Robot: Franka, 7 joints.
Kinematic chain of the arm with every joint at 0, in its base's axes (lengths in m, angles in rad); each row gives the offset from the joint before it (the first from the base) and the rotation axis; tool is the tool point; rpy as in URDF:
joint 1: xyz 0 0 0.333 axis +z
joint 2: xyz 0 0 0 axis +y
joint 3: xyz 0 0 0.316 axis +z
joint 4: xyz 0.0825 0 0 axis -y
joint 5: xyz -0.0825 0 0.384 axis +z
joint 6: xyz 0 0 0 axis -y
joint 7: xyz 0.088 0 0 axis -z
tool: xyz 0 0 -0.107 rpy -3.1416 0 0
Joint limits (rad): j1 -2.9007..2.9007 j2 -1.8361..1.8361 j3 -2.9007..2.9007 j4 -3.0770..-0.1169 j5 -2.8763..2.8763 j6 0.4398..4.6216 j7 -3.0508..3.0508
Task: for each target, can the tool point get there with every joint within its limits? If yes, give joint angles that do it. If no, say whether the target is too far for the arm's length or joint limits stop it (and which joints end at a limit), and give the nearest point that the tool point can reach.
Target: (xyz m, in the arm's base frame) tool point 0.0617 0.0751 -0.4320
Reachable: no: joint limits stop it (at a limit: joint 2) | nearest point 0.0803 0.0977 -0.3371 | short by 0.099 m
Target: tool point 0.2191 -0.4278 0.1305
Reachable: yes | joints 0.3402 1.5151 -1.0043 -2.3198 -1.7771 1.8035 2.1343
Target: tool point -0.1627 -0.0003 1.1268
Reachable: yes | joints 1.7639 -0.5077 0.5467 -1.0147 1.1089 3.1363 -2.1316
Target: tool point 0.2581 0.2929 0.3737
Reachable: yes | joints 2.0812 -1.2811 -1.2651 -2.6573 2.1294 2.7858 1.2282
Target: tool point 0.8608 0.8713 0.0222
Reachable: no: too far | nearest point 0.5844 0.5915 0.1220 | short by 0.406 m
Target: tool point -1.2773 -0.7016 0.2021
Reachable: no: too far | nearest point -0.7489 -0.4114 0.2563 | short by 0.605 m
